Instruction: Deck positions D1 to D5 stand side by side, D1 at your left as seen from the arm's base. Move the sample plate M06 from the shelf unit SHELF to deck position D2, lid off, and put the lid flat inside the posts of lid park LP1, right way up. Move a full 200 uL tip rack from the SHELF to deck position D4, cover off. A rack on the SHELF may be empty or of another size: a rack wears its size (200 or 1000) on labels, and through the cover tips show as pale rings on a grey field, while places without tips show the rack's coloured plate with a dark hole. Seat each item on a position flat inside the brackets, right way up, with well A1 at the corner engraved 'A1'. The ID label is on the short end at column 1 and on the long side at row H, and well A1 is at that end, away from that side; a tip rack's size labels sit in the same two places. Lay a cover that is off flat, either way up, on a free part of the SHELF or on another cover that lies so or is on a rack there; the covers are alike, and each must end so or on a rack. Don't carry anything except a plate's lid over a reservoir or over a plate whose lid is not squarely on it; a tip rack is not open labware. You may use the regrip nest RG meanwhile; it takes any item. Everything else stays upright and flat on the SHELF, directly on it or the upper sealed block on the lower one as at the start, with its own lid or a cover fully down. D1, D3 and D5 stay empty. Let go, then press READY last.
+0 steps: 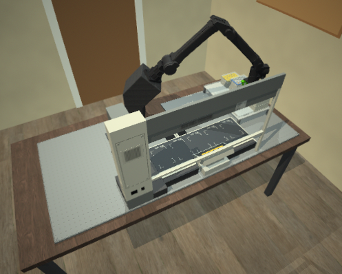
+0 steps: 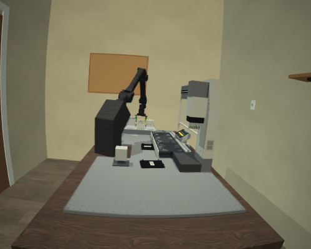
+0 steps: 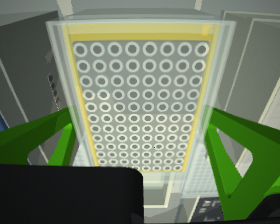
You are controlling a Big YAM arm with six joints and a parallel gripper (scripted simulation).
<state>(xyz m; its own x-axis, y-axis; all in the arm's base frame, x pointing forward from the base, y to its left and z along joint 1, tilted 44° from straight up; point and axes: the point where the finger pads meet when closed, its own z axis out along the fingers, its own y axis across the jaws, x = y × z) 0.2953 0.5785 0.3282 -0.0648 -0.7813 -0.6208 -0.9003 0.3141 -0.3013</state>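
My hand is 1 cm to the left of the yellow-framed tip rack, 1 cm short of it and 1 cm above it. The rest, counted from my hand: shelf unit: 6 cm to the right, 6 cm below, 6 cm behind; then cream item: 13 cm to the right, 5 cm below, 1 cm behind; then shelf label: 23 cm to the right, 12 cm below, 7 cm behind.
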